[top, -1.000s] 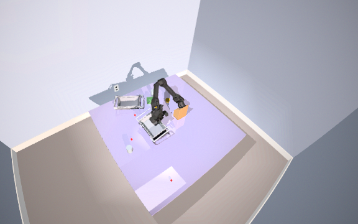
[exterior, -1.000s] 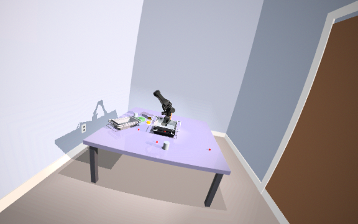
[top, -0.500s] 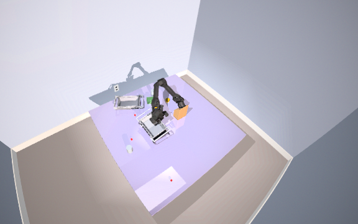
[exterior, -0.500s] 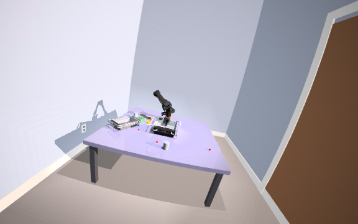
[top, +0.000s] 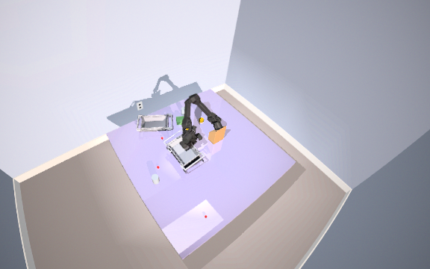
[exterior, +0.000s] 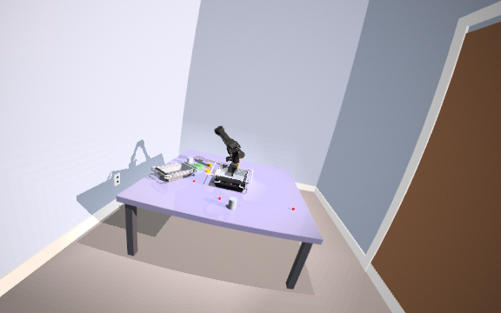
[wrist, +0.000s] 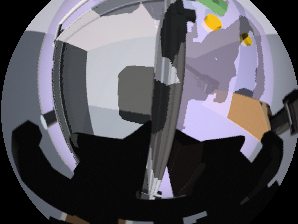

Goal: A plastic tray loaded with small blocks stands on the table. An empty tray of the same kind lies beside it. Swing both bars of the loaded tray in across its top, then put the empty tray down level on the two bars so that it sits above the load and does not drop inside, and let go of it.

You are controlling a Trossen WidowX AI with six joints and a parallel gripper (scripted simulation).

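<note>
The grey tray is 7 cm ahead of my gripper tip and 2 cm above it. The rest, counted from my gripper tip: green block 38 cm to the right, 13 cm behind, 9 cm below.
</note>
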